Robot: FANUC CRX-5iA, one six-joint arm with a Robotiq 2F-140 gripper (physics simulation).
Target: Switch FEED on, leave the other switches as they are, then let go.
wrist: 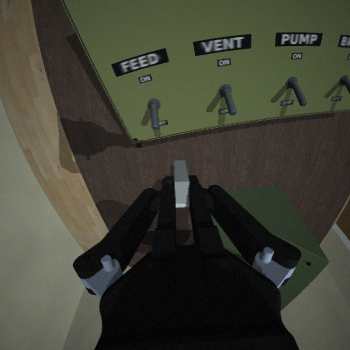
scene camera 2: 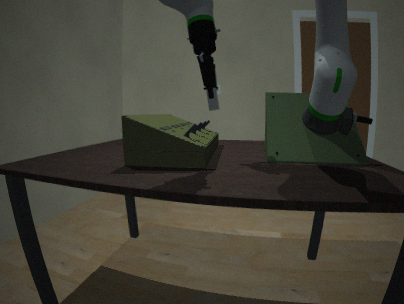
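Pixels of known places: gripper, fingertip midpoint: (wrist: 179, 169) (scene camera 2: 214, 109); arm's base, link origin: (scene camera 2: 321, 120).
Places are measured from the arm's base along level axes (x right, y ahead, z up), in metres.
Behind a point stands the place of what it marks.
The sloped olive switch box (scene camera 2: 165, 147) @(z -0.080, x -0.336, y 0.472 m) (wrist: 180, 30) @(z -0.018, x -0.214, y 0.546 m) stands on the table. In the wrist view the FEED switch (wrist: 154, 114) @(z -0.028, x -0.251, y 0.428 m) is the leftmost; its lever points down toward the OFF mark, away from ON. The VENT switch (wrist: 228, 100) @(z -0.027, x -0.139, y 0.455 m), the PUMP switch (wrist: 297, 91) @(z -0.030, x -0.024, y 0.484 m) and a partly cut-off fourth switch (wrist: 345, 83) @(z -0.042, x 0.089, y 0.519 m) also have levers pointing down, away from their ON marks. My gripper (scene camera 2: 213, 102) @(z 0.030, x -0.209, y 0.363 m) (wrist: 179, 169) @(z 0.030, x -0.209, y 0.363 m) is shut with its fingertips together and nothing between them. It hangs above the lever side of the box, apart from every lever.
A green sloped block (scene camera 2: 287, 135) @(z -0.058, x -0.078, y 0.130 m) (wrist: 265, 215) @(z -0.029, x -0.001, y 0.215 m) stands on the dark table (scene camera 2: 240, 185) @(z -0.141, x -0.423, y 0.228 m) (wrist: 150, 165) @(z -0.141, x -0.284, y 0.274 m), at the right in the scene view. The arm's grey base part (scene camera 2: 332, 75) @(z 0.134, x -0.203, y 0.001 m) is mounted at it. The box's lower edge faces the gripper.
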